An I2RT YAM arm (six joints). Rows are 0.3 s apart.
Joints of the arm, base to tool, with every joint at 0 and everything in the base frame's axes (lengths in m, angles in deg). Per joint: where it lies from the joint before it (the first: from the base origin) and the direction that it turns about. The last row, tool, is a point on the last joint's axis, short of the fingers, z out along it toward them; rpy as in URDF.
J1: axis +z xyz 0 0 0.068
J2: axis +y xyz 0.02 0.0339 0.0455
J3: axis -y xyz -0.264 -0.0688 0
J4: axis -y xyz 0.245 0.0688 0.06
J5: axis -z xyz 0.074 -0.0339 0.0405
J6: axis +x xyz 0.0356 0 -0.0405
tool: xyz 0 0 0 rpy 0 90 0
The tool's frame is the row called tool.
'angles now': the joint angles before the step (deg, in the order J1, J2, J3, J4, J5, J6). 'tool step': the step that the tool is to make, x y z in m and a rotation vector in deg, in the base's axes. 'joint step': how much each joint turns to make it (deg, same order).
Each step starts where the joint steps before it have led.
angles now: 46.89 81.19 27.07 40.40 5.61 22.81
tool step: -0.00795 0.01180 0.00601 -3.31 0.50 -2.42
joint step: 3.61 -0.90 2.49 -6.19 6.29 -0.18
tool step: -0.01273 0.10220 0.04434 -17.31 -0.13 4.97
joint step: 13.07 11.74 27.87 -28.86 11.06 -5.92
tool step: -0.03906 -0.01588 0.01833 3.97 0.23 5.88
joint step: 4.70 -8.66 -5.05 -0.51 -1.90 1.15
